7 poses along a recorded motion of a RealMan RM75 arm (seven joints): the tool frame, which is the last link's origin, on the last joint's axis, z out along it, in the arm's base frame.
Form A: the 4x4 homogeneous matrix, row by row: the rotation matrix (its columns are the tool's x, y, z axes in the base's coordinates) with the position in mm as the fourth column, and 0 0 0 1 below. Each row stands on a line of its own.
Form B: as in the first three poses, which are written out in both.
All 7 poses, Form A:
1:
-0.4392, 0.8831, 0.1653, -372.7
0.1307, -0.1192, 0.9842, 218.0
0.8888, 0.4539, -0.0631, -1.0
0, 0, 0, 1
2:
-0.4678, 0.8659, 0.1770, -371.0
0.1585, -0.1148, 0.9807, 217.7
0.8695, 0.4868, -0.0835, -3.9
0, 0, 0, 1
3:
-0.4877, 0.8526, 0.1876, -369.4
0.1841, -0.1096, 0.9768, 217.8
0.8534, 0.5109, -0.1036, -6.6
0, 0, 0, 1
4:
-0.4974, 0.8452, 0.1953, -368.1
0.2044, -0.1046, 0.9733, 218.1
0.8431, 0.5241, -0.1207, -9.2
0, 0, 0, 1
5:
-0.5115, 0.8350, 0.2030, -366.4
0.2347, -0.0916, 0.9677, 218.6
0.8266, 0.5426, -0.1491, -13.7
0, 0, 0, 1
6:
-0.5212, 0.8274, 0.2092, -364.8
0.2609, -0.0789, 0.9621, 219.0
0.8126, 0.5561, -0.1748, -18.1
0, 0, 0, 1
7:
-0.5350, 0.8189, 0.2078, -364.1
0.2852, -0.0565, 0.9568, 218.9
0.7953, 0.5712, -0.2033, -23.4
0, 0, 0, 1
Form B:
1: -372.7, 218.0, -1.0; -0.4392, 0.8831, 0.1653; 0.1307, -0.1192, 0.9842; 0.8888, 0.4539, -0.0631
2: -371.0, 217.7, -3.9; -0.4678, 0.8659, 0.1770; 0.1585, -0.1148, 0.9807; 0.8695, 0.4868, -0.0835
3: -369.4, 217.8, -6.6; -0.4877, 0.8526, 0.1876; 0.1841, -0.1096, 0.9768; 0.8534, 0.5109, -0.1036
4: -368.1, 218.1, -9.2; -0.4974, 0.8452, 0.1953; 0.2044, -0.1046, 0.9733; 0.8431, 0.5241, -0.1207
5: -366.4, 218.6, -13.7; -0.5115, 0.8350, 0.2030; 0.2347, -0.0916, 0.9677; 0.8266, 0.5426, -0.1491
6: -364.8, 219.0, -18.1; -0.5212, 0.8274, 0.2092; 0.2609, -0.0789, 0.9621; 0.8126, 0.5561, -0.1748
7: -364.1, 218.9, -23.4; -0.5350, 0.8189, 0.2078; 0.2852, -0.0565, 0.9568; 0.7953, 0.5712, -0.2033
